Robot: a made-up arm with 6 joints.
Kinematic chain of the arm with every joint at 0, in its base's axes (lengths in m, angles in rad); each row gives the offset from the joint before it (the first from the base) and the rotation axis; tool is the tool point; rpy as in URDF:
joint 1: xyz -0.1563 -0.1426 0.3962 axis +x
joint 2: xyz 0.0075 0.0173 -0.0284 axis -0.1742 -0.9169 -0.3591
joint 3: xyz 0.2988 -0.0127 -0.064 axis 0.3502 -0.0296 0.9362
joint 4: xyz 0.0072 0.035 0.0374 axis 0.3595 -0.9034 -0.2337
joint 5: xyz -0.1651 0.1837 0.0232 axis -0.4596 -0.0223 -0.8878
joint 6: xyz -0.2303 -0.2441 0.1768 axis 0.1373 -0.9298 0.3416
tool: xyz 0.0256 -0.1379 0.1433 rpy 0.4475 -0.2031 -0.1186
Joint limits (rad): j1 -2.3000..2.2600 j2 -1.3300..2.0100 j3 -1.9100..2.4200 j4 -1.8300..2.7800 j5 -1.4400..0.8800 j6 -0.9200..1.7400
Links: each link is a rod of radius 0.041 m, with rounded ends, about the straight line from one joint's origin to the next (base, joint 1, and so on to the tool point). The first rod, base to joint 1, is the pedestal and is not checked.
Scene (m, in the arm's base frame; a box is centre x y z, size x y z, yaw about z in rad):
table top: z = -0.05
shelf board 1: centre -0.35 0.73 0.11 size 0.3 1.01 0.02 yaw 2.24
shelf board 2: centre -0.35 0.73 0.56 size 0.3 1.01 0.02 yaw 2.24
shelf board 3: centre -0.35 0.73 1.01 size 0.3 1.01 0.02 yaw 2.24
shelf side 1: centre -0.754 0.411 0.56 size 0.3 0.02 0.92 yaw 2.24
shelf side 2: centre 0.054 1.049 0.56 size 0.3 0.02 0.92 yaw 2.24
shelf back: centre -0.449 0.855 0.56 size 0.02 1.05 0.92 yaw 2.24
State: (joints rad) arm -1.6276 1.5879 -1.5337 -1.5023 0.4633 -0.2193
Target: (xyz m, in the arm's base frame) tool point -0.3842 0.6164 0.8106
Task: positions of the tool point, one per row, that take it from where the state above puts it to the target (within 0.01 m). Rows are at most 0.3 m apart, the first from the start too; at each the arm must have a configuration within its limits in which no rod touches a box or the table.
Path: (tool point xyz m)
1: -0.4460 0.5598 0.3320
2: -0.3811 0.4772 0.3306
3: -0.3153 0.3884 0.3433
4: -0.2874 0.4588 0.5582
5: -0.2348 0.4275 0.8106
6: -0.3088 0.5294 0.8179
7: -0.3842 0.6164 0.8106

